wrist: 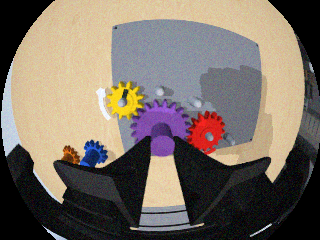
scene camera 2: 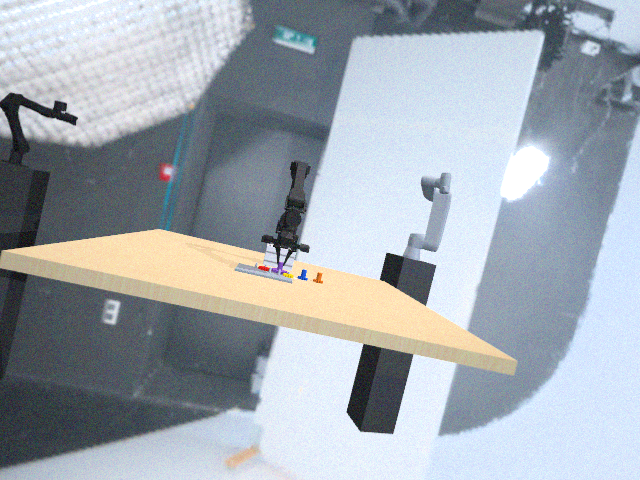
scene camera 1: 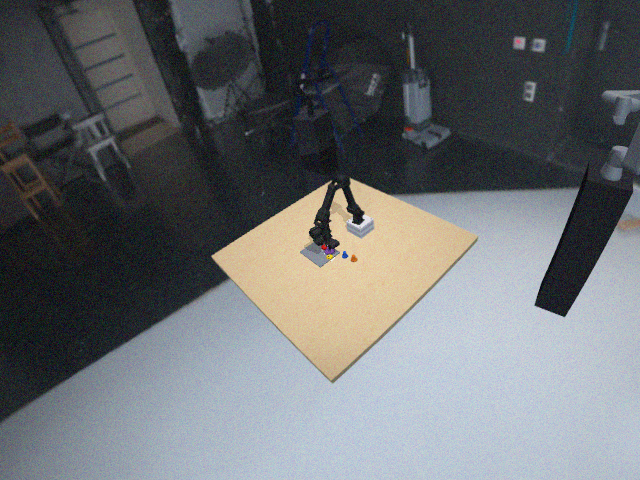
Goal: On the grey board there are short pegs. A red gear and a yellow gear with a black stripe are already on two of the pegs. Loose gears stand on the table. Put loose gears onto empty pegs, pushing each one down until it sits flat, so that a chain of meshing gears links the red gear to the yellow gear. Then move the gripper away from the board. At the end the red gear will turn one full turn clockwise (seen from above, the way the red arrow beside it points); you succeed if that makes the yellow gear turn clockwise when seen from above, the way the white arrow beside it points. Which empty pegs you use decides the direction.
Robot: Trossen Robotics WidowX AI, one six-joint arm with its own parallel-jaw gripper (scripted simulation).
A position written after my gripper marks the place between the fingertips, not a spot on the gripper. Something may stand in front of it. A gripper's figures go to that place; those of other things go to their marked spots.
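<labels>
Purple gear (wrist: 161,122), 0.12 m from the lens. My gripper (wrist: 161,140), 0.10 m from the lens.
</labels>
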